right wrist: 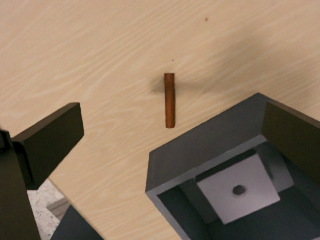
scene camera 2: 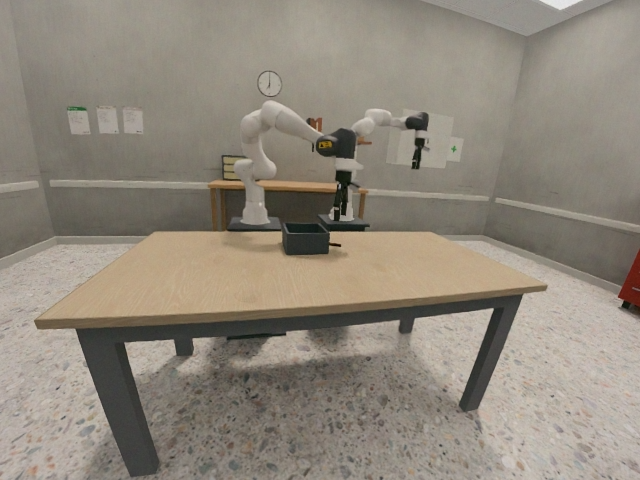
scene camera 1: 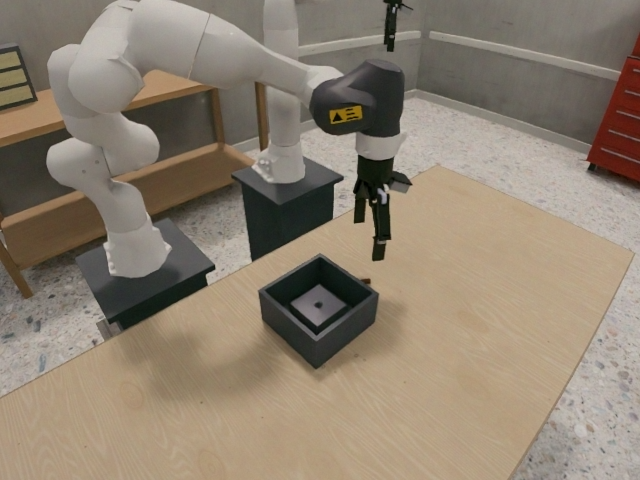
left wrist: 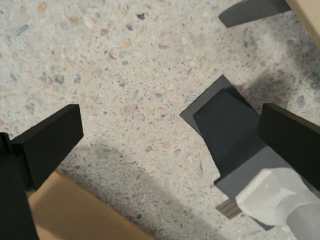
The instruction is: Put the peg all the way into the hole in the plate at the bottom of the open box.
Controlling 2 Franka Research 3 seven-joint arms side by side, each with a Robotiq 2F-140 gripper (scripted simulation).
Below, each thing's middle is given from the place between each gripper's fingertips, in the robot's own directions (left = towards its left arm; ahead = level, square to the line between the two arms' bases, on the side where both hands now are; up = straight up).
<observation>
The grey plate (scene camera 1: 317, 309) lies 20 mm behind my right hand (scene camera 1: 367, 239), 170 mm to the right of it and 110 mm below it. Also, from my right hand: dark grey box (scene camera 1: 274, 298) (20 mm behind, 170 mm to the right, 130 mm below).
Now: left hand 105 cm to the left of the grey plate, 43 cm short of it and 37 cm above it. Round my left hand: dark grey box (105 cm to the right, 43 cm ahead, 39 cm below).
</observation>
